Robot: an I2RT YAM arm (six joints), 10 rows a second.
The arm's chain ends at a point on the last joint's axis. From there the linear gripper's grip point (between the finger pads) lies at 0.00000 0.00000 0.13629 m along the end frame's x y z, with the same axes.
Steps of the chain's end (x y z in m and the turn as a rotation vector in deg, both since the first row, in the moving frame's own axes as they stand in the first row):
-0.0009 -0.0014 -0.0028 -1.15 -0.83 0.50
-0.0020 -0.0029 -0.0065 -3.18 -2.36 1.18
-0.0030 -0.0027 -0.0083 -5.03 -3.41 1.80
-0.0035 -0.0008 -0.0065 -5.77 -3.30 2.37
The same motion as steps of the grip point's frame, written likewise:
-0.0029 0.0013 -0.0028 -1.15 -0.83 0.50
-0.0077 0.0046 -0.0068 -3.18 -2.36 1.18
-0.0113 0.0091 -0.0091 -5.03 -3.41 1.80
-0.0116 0.0127 -0.0074 -5.77 -3.30 2.37

